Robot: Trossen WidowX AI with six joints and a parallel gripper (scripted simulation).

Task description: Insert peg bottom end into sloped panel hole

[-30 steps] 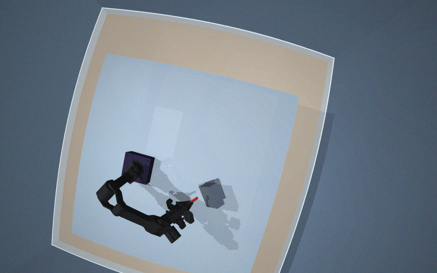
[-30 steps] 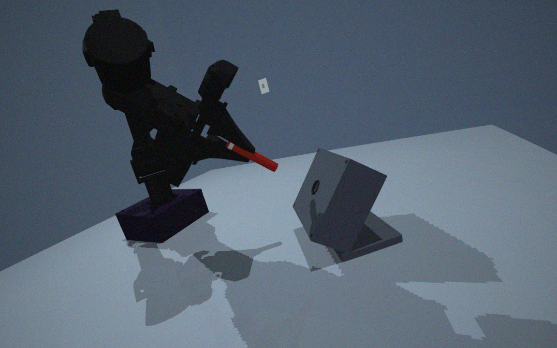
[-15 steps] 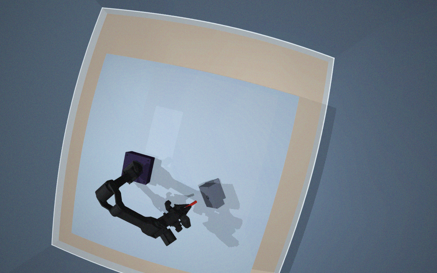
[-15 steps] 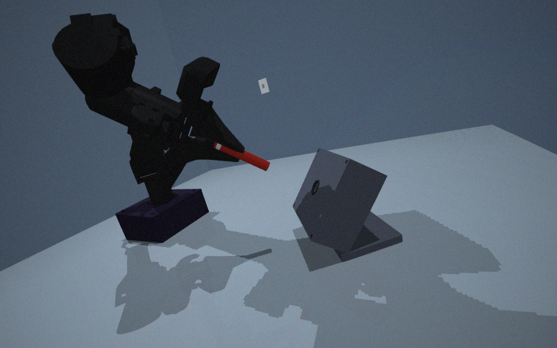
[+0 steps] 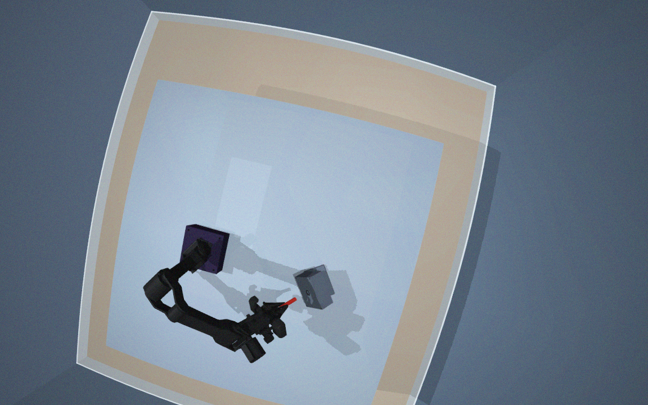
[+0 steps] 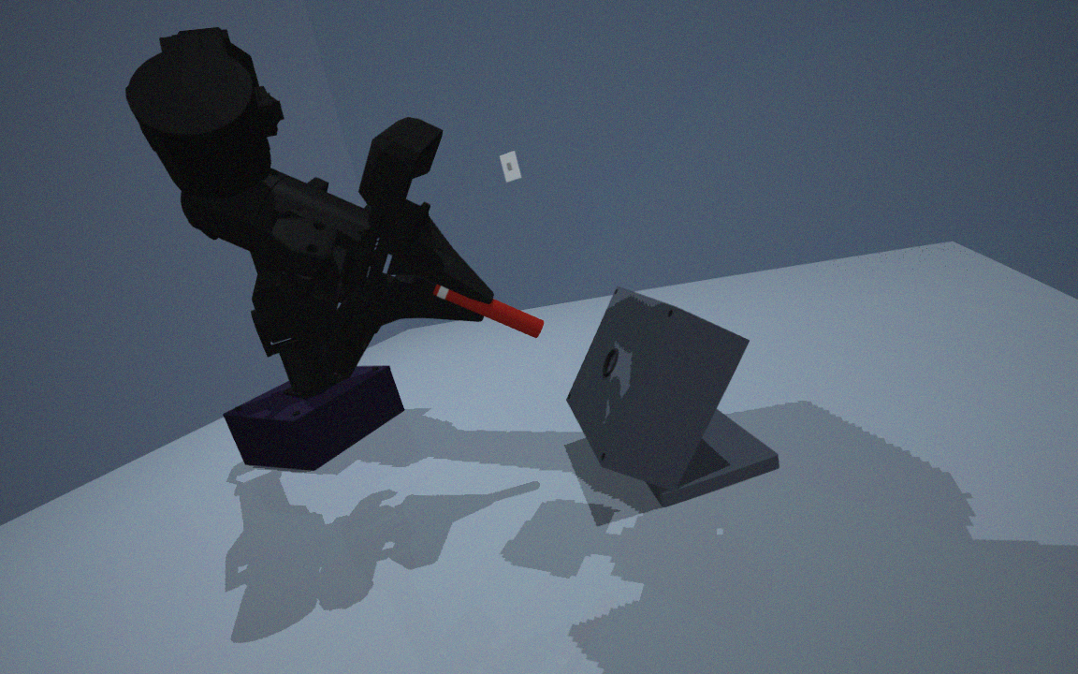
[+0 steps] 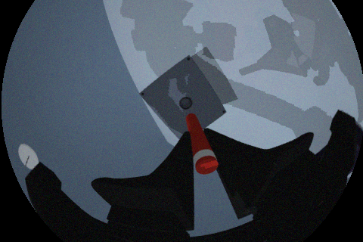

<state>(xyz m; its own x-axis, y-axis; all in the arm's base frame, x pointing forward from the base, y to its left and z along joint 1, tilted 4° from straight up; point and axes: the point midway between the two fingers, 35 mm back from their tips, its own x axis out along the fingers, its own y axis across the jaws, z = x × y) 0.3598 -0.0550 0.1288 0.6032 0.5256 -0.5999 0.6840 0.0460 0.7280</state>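
My gripper tip is 7 cm short of the panel, 6 cm to the right of it and 8 cm above it. Also, from my gripper tip: red round peg: 1 cm behind, 1 cm to the right, 1 cm above; flat grey foot plate: 9 cm ahead, 8 cm to the left, 15 cm below.
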